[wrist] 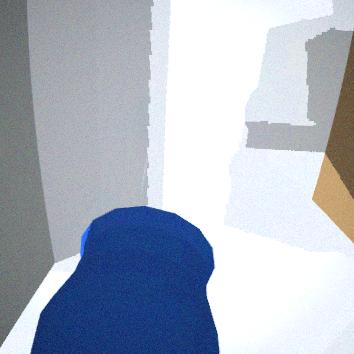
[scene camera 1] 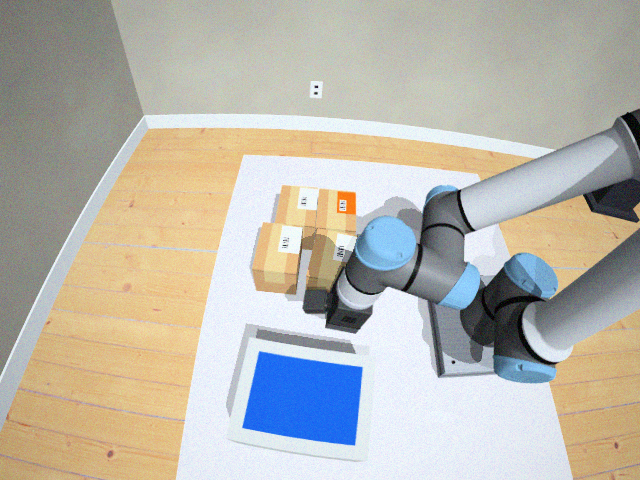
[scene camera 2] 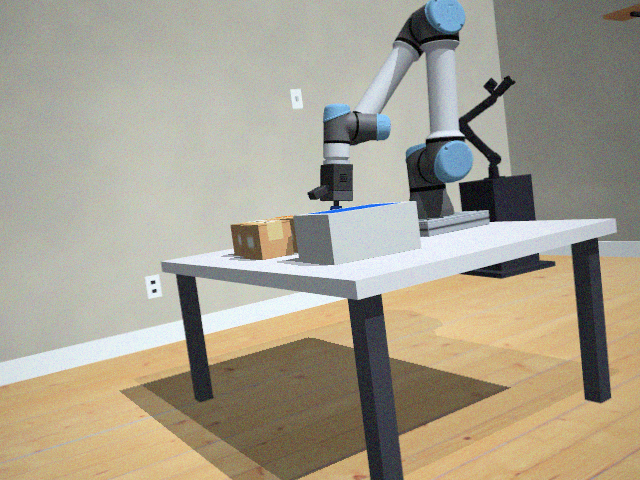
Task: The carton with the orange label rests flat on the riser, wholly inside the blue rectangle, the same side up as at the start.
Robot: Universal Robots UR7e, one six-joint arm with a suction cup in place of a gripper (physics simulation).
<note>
The suction cup (wrist: 142, 274) holds nothing. The cup is 19 cm from the middle of a riser (scene camera 1: 293, 399), level with it.
The riser is seen too in the wrist view (wrist: 34, 258) and in scene camera 2 (scene camera 2: 333, 237).
</note>
